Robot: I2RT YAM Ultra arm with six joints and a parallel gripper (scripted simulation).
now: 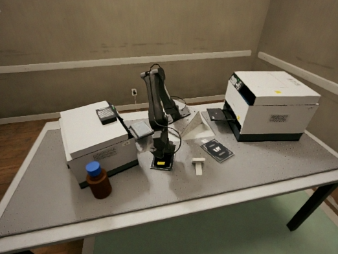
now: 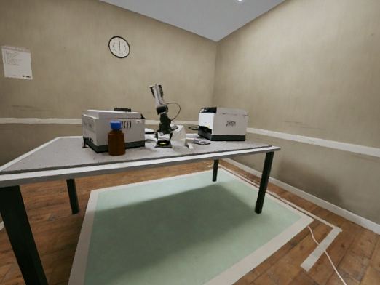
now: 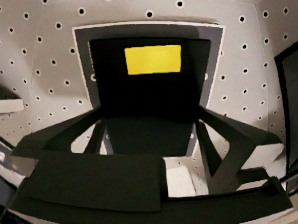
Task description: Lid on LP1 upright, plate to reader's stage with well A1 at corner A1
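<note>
The LP1 pad lies 20 mm below my hand and 10 mm behind it. Round my hand: lid (right at my hand); clear well plate (210 mm behind, 80 mm to the right, 60 mm above); brown capped bottle (330 mm to the right, 110 mm ahead, 90 mm above).
</note>
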